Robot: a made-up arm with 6 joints. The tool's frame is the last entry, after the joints.
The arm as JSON. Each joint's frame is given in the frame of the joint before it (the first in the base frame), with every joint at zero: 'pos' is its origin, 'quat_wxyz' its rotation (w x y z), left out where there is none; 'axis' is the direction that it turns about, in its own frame. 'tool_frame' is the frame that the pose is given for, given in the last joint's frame.
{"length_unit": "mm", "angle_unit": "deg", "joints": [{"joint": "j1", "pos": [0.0, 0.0, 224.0], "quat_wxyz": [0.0, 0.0, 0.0, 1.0], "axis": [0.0, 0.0, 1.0]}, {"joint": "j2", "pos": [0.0, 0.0, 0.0], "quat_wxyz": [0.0, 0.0, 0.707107, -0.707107], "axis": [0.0, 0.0, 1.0]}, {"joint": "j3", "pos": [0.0, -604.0, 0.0], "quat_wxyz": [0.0, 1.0, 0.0, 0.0], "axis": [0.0, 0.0, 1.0]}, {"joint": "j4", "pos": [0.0, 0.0, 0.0], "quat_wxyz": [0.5, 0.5, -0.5, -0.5], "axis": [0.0, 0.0, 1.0]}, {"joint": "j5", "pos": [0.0, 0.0, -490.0], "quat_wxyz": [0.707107, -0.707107, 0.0, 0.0], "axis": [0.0, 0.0, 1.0]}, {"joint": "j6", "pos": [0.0, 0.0, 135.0], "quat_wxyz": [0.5, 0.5, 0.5, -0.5], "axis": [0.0, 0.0, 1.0]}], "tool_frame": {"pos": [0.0, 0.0, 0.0], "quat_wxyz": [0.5, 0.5, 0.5, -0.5]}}
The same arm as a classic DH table. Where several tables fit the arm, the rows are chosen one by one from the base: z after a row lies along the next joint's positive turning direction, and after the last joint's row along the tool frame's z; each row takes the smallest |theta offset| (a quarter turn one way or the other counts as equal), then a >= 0, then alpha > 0; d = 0 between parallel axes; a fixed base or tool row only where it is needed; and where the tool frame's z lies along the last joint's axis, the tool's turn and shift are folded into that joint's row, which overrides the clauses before.
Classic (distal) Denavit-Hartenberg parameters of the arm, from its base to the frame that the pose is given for. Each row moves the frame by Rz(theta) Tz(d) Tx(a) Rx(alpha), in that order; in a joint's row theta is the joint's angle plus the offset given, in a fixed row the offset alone. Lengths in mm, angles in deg.
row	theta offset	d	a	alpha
j1	0	224	0	-90
j2	-90	0	604	180
j3	0	0	0	-90
j4	0	-490	0	90
j5	0	135	0	-90
j6	90	0	0	90
tool (fixed)	-90	0	0	0

